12 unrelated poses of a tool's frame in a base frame.
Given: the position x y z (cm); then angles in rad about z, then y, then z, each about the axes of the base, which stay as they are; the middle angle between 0 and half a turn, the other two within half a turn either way.
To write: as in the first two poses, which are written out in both.
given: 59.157 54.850 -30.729 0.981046 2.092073 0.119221
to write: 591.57 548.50 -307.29 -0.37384 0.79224 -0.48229 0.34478 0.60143 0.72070
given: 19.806 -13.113 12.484 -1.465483 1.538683 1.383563
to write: 198.06 -131.13 124.84 0.97771 -0.18179 -0.10506 -0.09734 0.05094 -0.99395
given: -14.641 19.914 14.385 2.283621 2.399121 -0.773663
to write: -146.41 199.14 143.85 0.87332 0.20448 0.44216 -0.05823 -0.85731 0.51149
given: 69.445 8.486 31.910 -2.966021 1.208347 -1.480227
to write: 694.45 84.86 319.10 -0.20553 0.33189 0.92066 -0.97499 -0.15073 -0.16332
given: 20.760 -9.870 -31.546 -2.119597 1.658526 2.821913
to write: 207.60 -98.70 -315.46 0.22472 0.82429 0.51966 0.23490 0.47174 -0.84987
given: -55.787 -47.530 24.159 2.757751 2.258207 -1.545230
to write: -557.87 -475.30 241.59 0.38940 -0.57860 0.71665 -0.92086 -0.26125 0.28944
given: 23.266 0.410 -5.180 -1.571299 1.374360 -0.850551
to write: 232.66 4.10 -51.80 -0.75171 -0.65950 0.00049 0.12835 -0.14703 -0.98077
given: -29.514 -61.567 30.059 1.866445 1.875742 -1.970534
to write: -295.14 -615.67 300.59 0.84715 -0.45287 0.27792 -0.38017 -0.15118 0.91248
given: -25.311 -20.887 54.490 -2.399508 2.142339 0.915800
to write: -253.11 -208.87 544.90 0.77883 -0.09550 0.61992 0.36183 -0.73890 -0.56842
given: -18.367 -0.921 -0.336 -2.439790 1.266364 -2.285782
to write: -183.67 -9.21 -3.36 -0.33741 0.59611 0.72856 -0.70353 0.35455 -0.61591
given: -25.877 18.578 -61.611 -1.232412 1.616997 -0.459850
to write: -258.77 185.78 -616.11 -0.43238 -0.83850 -0.33161 0.10829 0.31681 -0.94229
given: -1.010 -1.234 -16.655 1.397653 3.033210 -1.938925
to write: -10.10 -12.34 -166.55 0.98069 -0.19470 -0.01864 -0.19167 -0.97566 0.10655
